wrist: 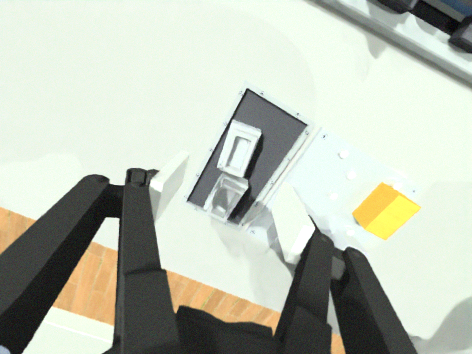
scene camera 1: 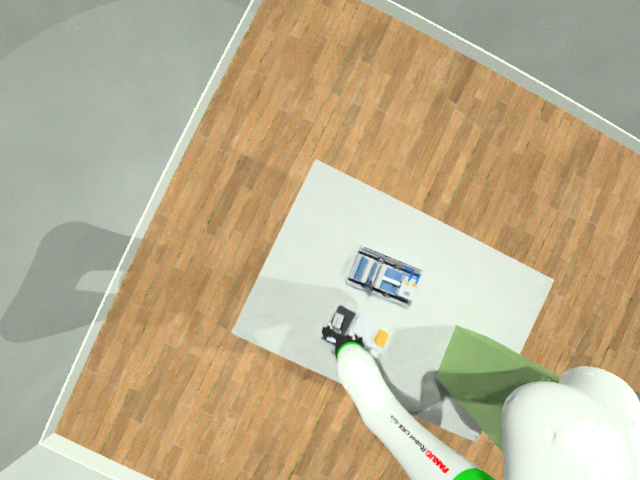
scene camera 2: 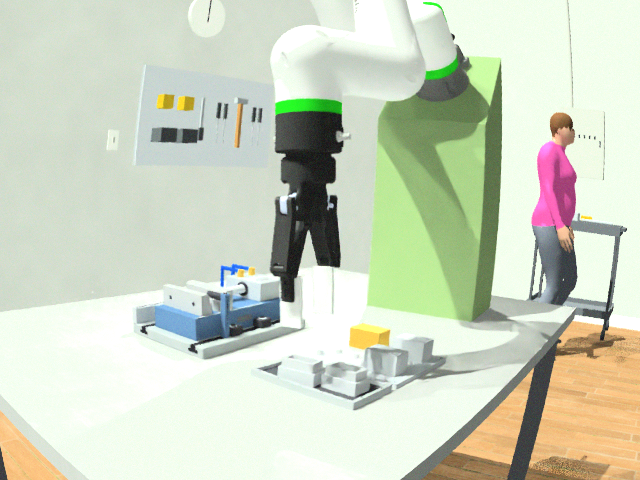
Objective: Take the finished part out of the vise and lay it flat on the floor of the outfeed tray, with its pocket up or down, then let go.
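Seen in the pictures: gripper, fingertip midpoint: (wrist: 232,182) (scene camera 1: 339,329) (scene camera 2: 308,319); arm's base at its link origin: (scene camera 2: 440,83).
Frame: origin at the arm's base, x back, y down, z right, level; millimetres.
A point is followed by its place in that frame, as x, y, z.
Note:
The outfeed tray (scene camera 1: 345,310) {-618, 549, -42} (scene camera 2: 310,392) {-666, 548, -140} (wrist: 276,120) {-605, 549, -46} has a dark floor. The pale finished part (scene camera 2: 299,369) {-646, 526, -103} (wrist: 240,148) {-631, 528, -93} lies flat on it with its pocket up. A second pale part (scene camera 2: 345,380) {-635, 528, -176} (wrist: 226,196) {-617, 528, -162} lies close beside it in the tray, partly shaded in the wrist view. My gripper (scene camera 2: 308,310) {-632, 452, -104} (wrist: 232,182) {-632, 452, -104} is open, with nothing between its white fingertips. It hangs above the tray parts, clear of them. The vise (scene camera 1: 390,284) {-501, 495, 159} (scene camera 2: 186,326) {-657, 514, 133} (wrist: 425,46) {-513, 535, 86} stands beyond the tray; no part shows between its jaws.
A light plate (wrist: 312,167) {-531, 547, -77} with small round studs adjoins the tray. A yellow block (scene camera 1: 381,338) {-424, 511, -79} (scene camera 2: 369,336) {-437, 520, -92} (wrist: 386,212) {-431, 511, -78} and two grey blocks (scene camera 2: 385,360) {-530, 523, -179} (scene camera 2: 416,349) {-440, 524, -188} stand there. A tall green pillar (scene camera 1: 473,361) {-94, 374, 26} (scene camera 2: 423,217) {-92, 333, -8} stands behind. A person (scene camera 2: 555,180) stands beyond the table.

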